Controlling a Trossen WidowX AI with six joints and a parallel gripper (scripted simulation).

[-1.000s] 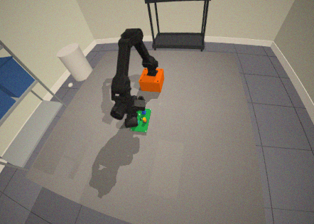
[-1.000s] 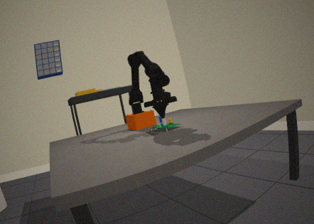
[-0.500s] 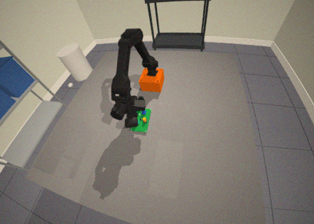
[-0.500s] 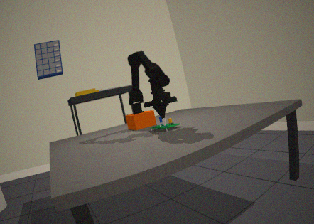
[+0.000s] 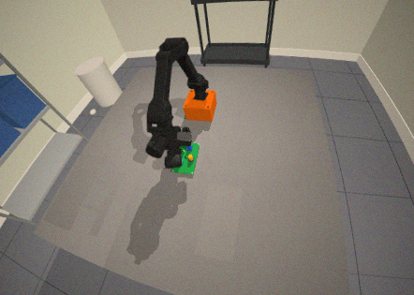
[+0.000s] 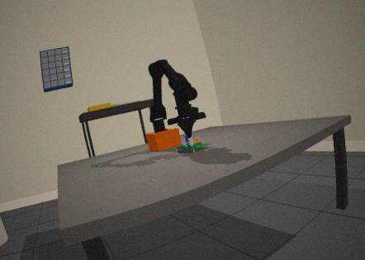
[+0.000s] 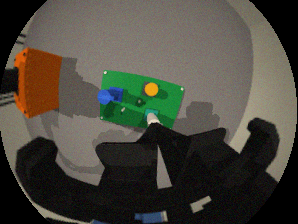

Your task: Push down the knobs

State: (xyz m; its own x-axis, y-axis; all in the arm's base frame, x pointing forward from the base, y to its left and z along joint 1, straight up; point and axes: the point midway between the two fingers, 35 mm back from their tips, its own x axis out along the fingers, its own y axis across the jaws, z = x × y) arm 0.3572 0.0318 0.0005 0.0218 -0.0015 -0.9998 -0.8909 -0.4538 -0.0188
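My gripper tip is 1 cm above the white knob. Also, from my gripper tip: blue knob (7 cm behind, 1 cm to the left, 1 cm below).
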